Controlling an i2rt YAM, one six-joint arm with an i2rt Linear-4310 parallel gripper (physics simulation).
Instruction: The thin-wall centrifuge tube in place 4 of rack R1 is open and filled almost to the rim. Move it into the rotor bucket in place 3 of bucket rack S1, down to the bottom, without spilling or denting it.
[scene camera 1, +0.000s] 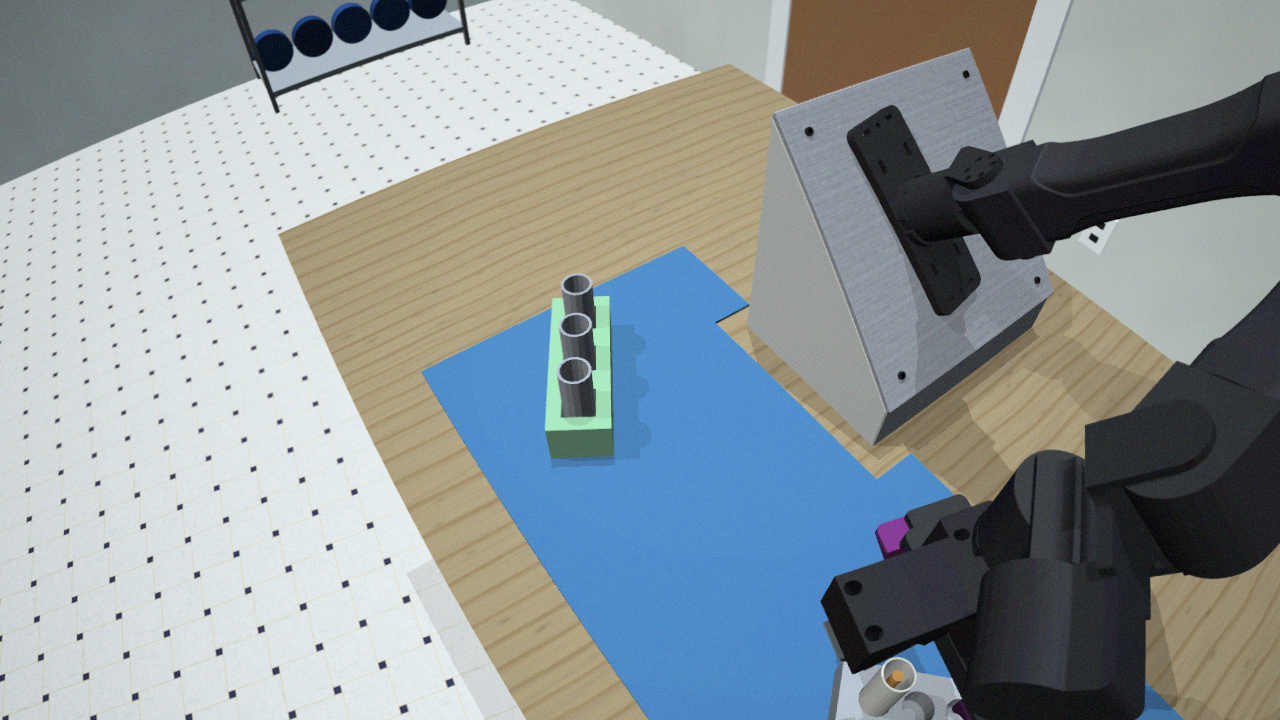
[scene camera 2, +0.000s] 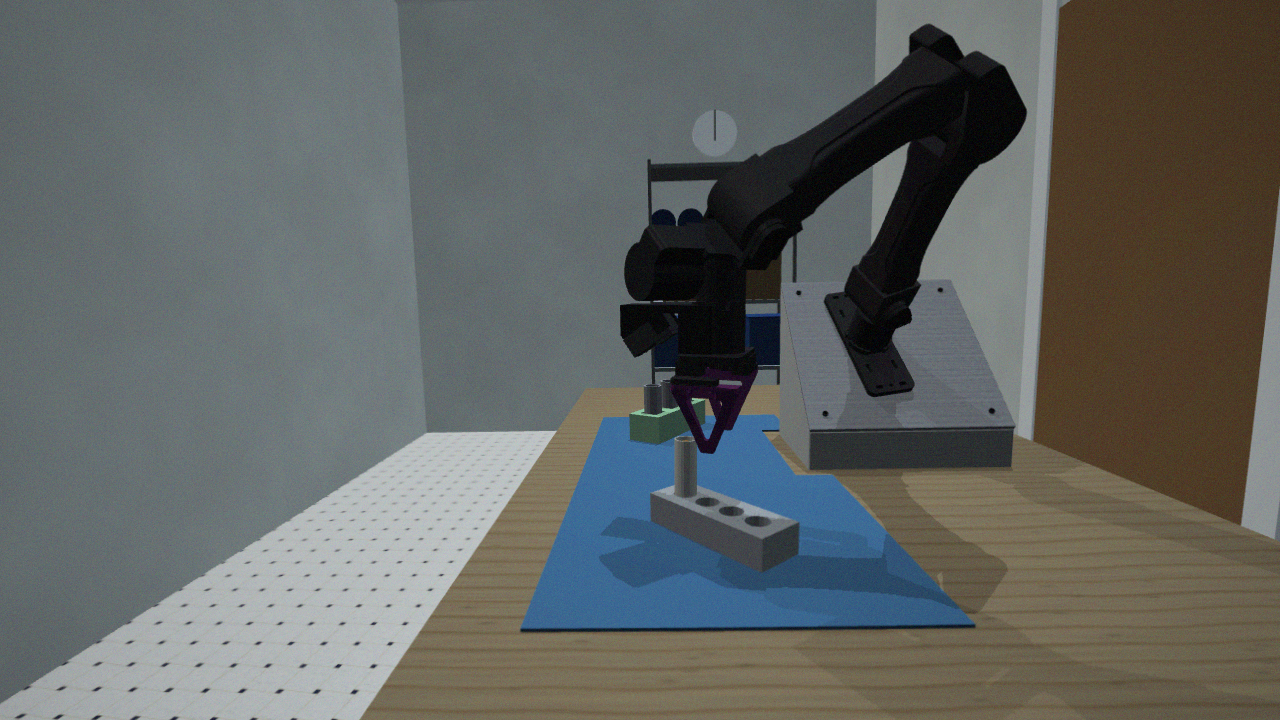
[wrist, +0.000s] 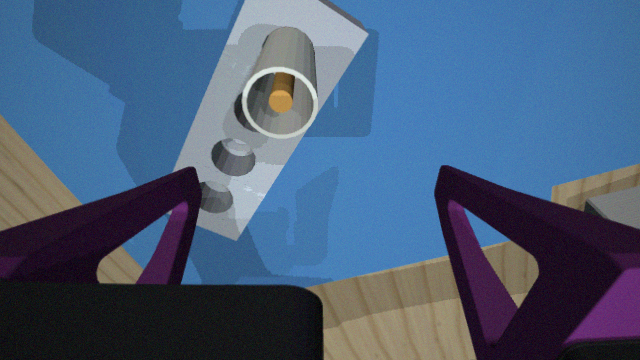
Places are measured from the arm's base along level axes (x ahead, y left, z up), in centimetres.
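Where they show: gripper, between the fingertips: (scene camera 1: 930, 644) (scene camera 2: 717, 440) (wrist: 318, 179); arm's base, origin of its link: (scene camera 1: 914, 212) (scene camera 2: 865, 341).
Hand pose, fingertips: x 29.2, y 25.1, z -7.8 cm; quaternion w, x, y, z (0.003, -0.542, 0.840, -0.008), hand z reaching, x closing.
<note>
Each offset is from my fingertips to the centre of the thing. Level surfaces: height alone.
The pale, open thin-wall tube @(dx +3.5, dy -0.1, dz -4.1 cm) (scene camera 1: 879, 692) (scene camera 2: 684, 470) (wrist: 295, 50) stands upright in the end hole of the light grey rack R1 @(dx +0.7, dy +4.1, dz -7.5 cm) (scene camera 2: 716, 532) (wrist: 330, 25); an orange-brown shape shows inside its mouth. Three holes beside it are empty. The green bucket rack S1 @(dx +0.1, dy -40.5, dz -6.9 cm) (scene camera 1: 580, 443) (scene camera 2: 646, 428) holds three dark grey, open-topped buckets in a row; I cannot tell which is place 3. My gripper (scene camera 2: 718, 437) (wrist: 318, 179) is open with nothing between its purple fingers. It hangs above rack R1, with the tube's rim ahead of the fingertips in the wrist view. In scene camera 1 the arm hides part of rack R1.
Both racks stand on a blue mat @(dz -9.2 cm) (scene camera 1: 698, 501) (scene camera 2: 608, 501) on the wooden table @(dz -9.5 cm) (scene camera 1: 501, 179) (scene camera 2: 1029, 555). The arm's sloped metal base (scene camera 1: 805, 268) (scene camera 2: 966, 376) stands beside the mat. A dark shelf unit stands on the floor beyond the table.
</note>
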